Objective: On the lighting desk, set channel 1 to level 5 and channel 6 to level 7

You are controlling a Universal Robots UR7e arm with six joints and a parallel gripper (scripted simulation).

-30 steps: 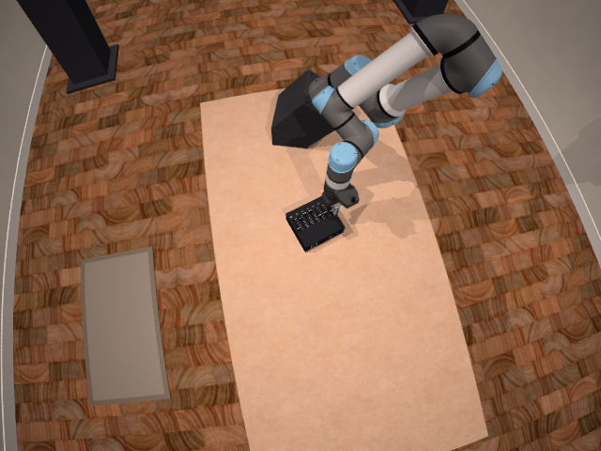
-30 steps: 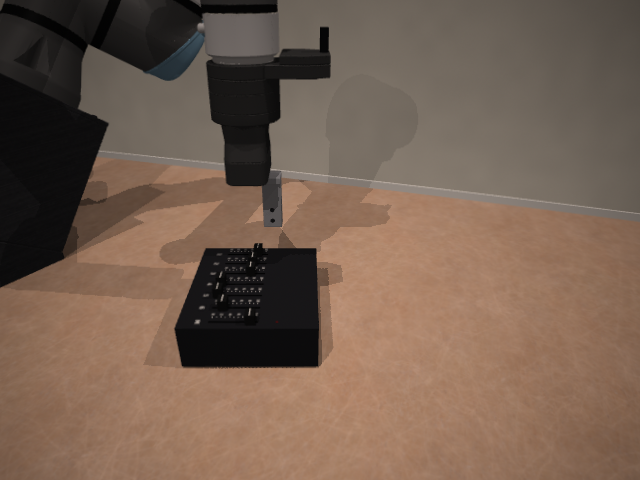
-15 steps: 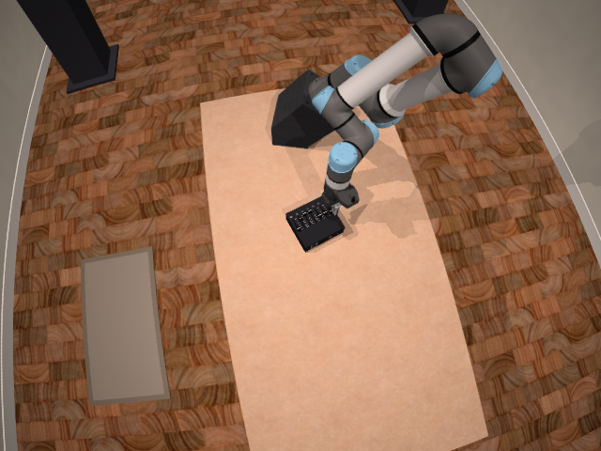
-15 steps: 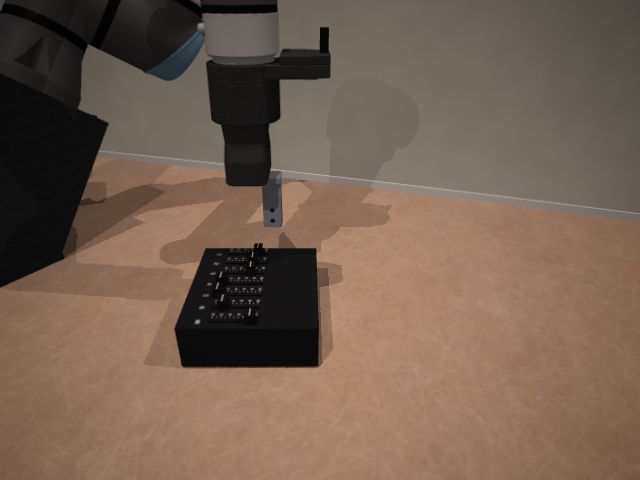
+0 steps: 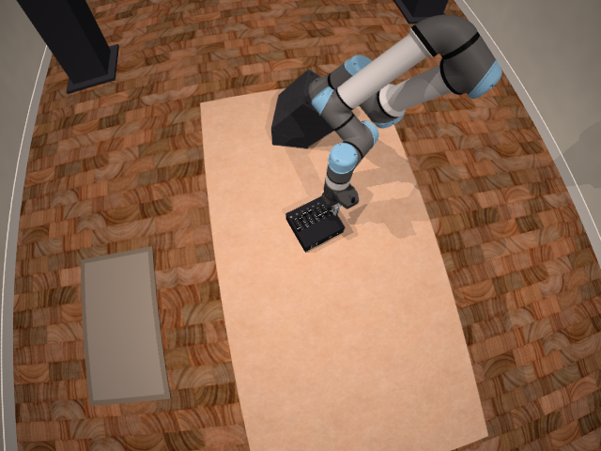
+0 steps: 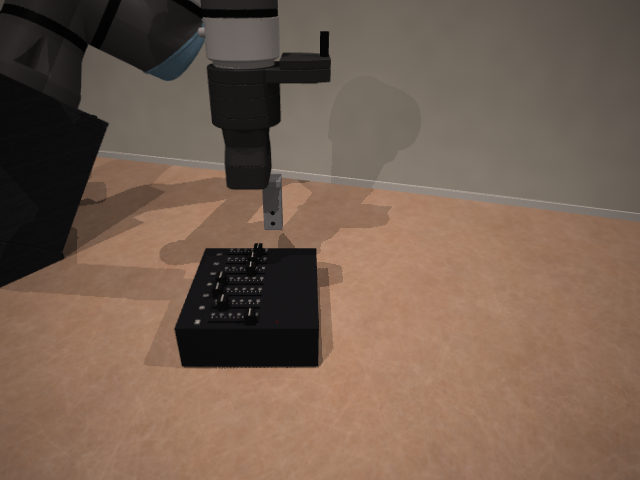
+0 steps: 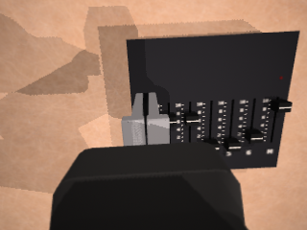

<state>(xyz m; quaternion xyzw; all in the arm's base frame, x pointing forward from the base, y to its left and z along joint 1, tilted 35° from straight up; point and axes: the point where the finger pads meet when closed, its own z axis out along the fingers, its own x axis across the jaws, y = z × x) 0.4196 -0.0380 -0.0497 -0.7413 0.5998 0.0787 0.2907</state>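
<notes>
My gripper is now 5 cm above the channel 1 fader cap, 2 cm past it and 1 cm to the left of it. The rest, counted from my hand: channel 2 fader cap: 5 cm below, 3 cm to the right, 2 cm behind; then channel 4 fader cap: 8 cm to the right, 5 cm below, 4 cm behind; then channel 3 fader cap: 5 cm to the right, 5 cm below, 1 cm behind.
</notes>
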